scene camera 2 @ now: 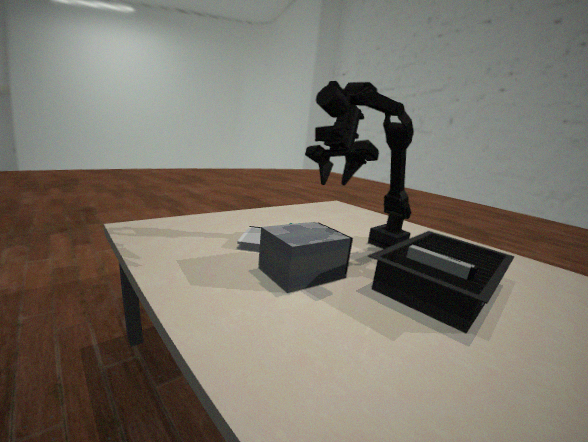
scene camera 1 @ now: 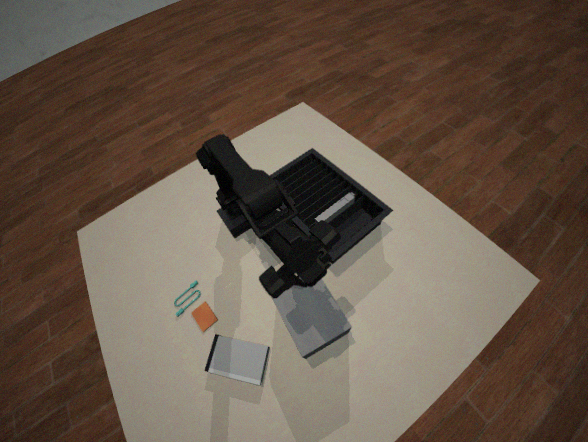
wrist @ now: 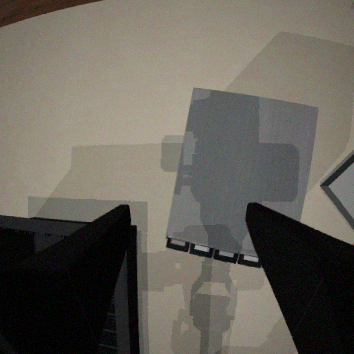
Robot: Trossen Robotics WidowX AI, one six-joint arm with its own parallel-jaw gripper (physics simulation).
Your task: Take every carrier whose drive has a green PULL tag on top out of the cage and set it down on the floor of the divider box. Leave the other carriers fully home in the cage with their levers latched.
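Places are measured from the arm's base along level axes (x right, y ahead, z up), in centimetres.
Where they show: gripper, fingertip midpoint: (scene camera 2: 332, 184) (wrist: 188, 211); arm's base, origin of the base link: (scene camera 2: 393, 230) (scene camera 1: 235, 210).
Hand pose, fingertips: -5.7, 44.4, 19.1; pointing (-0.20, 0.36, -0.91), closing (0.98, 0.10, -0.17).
Note:
Things, the pixels of their top centre, and the offset from my fingertips, as dx, dy, dz. "spot": a spot on its surface instead.
- grey cage, middle of its top: (wrist: 241, 178) (scene camera 2: 307, 232) (scene camera 1: 308, 308) +4.5, +2.1, -13.3
- black divider box, middle of its top: (wrist: 54, 338) (scene camera 2: 449, 256) (scene camera 1: 321, 195) -21.9, -27.7, -16.0
- light grey carrier, middle of its top: (scene camera 2: 442, 255) (scene camera 1: 336, 206) -22.5, -19.7, -14.0
- flat silver tray-like piece, middle of its top: (scene camera 1: 236, 358) (scene camera 2: 259, 234) +29.5, +0.0, -22.5
- orange square, surface spot: (scene camera 1: 204, 316) spot: +33.2, -17.5, -24.7
- teal cable, surface spot: (scene camera 1: 180, 312) spot: +39.8, -23.3, -24.3
The grey cage (scene camera 1: 327, 325) (scene camera 2: 305, 260) (wrist: 280, 120) stands on the table. Several dark-framed carrier fronts with light centres show along its near edge in the wrist view, one being a carrier front (wrist: 201, 249); the right finger hides part of this row. No green tag or lever can be made out. The black divider box (scene camera 1: 352, 180) (scene camera 2: 425, 295) (wrist: 133, 280) stands beside the cage. A light grey carrier (scene camera 1: 336, 206) (scene camera 2: 440, 263) lies on edge among its slots. My gripper (scene camera 2: 334, 183) (wrist: 188, 211) is open and empty, high above the table near the cage.
A flat silver tray-like piece (scene camera 1: 237, 360) (scene camera 2: 249, 239) (wrist: 346, 190) lies on the far side of the cage from the divider box. An orange square (scene camera 1: 204, 316) and a teal cable (scene camera 1: 180, 312) lie near it. The arm's base (scene camera 2: 389, 237) stands behind the divider box.

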